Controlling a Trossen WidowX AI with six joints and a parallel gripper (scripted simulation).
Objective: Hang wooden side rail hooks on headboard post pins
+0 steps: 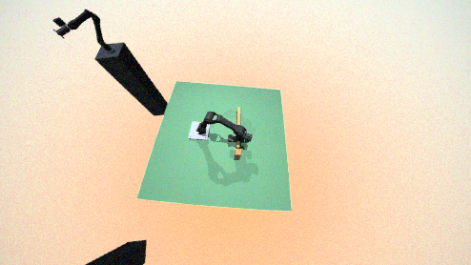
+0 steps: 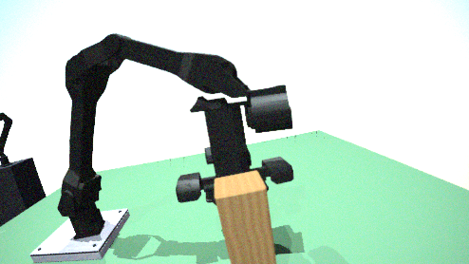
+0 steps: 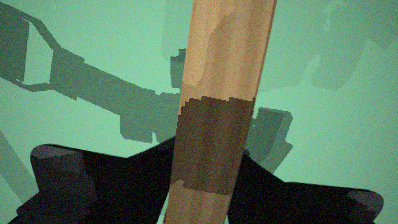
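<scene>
Right now my gripper tip is 13 cm to the left of the wooden headboard post, 4 cm below it and 2 cm past it.
</scene>
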